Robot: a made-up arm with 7 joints. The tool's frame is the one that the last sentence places.
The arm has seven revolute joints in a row. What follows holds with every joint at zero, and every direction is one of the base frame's. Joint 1 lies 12.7 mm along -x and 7.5 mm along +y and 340.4 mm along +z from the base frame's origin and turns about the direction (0, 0.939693, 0.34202), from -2.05 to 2.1 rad. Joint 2 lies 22.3 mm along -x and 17.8 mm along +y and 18.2 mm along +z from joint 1 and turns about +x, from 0.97 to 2.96 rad. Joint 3 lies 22.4 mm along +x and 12 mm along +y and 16.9 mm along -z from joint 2 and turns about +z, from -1.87 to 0.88 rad. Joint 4 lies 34.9 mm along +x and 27.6 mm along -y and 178.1 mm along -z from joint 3 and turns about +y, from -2.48 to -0.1 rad. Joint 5 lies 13.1 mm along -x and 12.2 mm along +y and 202.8 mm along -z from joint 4 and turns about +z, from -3.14 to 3.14 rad. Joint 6 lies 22.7 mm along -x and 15.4 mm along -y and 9.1 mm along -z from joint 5 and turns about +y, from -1.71 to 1.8 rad. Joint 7 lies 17.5 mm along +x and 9.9 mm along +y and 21.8 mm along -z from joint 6 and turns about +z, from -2 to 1.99 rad. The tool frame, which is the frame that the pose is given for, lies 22.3 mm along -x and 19.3 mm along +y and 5.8 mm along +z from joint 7; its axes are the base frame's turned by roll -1.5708, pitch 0 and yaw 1.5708 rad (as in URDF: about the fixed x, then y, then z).
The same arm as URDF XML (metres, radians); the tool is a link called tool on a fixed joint. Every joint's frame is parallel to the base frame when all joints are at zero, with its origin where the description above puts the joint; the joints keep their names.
<robot name="arm">
  <joint name="joint 1" type="revolute">
    <parent link="base"/>
    <child link="link1"/>
    <origin xyz="-0.0127 0.0075 0.3404"/>
    <axis xyz="0 0.9397 0.342"/>
    <limit lower="-2.05" upper="2.1"/>
  </joint>
  <joint name="joint 2" type="revolute">
    <parent link="link1"/>
    <child link="link2"/>
    <origin xyz="-0.0223 0.0178 0.0182"/>
    <axis xyz="1 0 0"/>
    <limit lower="0.97" upper="2.96"/>
  </joint>
  <joint name="joint 3" type="revolute">
    <parent link="link2"/>
    <child link="link3"/>
    <origin xyz="0.0224 0.012 -0.0169"/>
    <axis xyz="0 0 1"/>
    <limit lower="-1.87" upper="0.88"/>
  </joint>
  <joint name="joint 4" type="revolute">
    <parent link="link3"/>
    <child link="link4"/>
    <origin xyz="0.0349 -0.0276 -0.1781"/>
    <axis xyz="0 1 0"/>
    <limit lower="-2.48" upper="-0.1"/>
  </joint>
  <joint name="joint 5" type="revolute">
    <parent link="link4"/>
    <child link="link5"/>
    <origin xyz="-0.0131 0.0122 -0.2028"/>
    <axis xyz="0 0 1"/>
    <limit lower="-3.14" upper="3.14"/>
  </joint>
  <joint name="joint 6" type="revolute">
    <parent link="link5"/>
    <child link="link6"/>
    <origin xyz="-0.0227 -0.0154 -0.0091"/>
    <axis xyz="0 1 0"/>
    <limit lower="-1.71" upper="1.8"/>
  </joint>
  <joint name="joint 7" type="revolute">
    <parent link="link6"/>
    <child link="link7"/>
    <origin xyz="0.0175 0.0099 -0.0218"/>
    <axis xyz="0 0 1"/>
    <limit lower="-2" upper="1.99"/>
  </joint>
  <joint name="tool_joint" type="fixed">
    <parent link="link7"/>
    <child link="tool"/>
    <origin xyz="-0.0223 0.0193 0.0058" rpy="-1.5708 0 1.5708"/>
  </joint>
  <link name="base"/>
  <link name="link1"/>
  <link name="link2"/>
  <link name="link3"/>
  <link name="link4"/>
  <link name="link5"/>
  <link name="link6"/>
  <link name="link7"/>
  <link name="tool"/>
</robot>

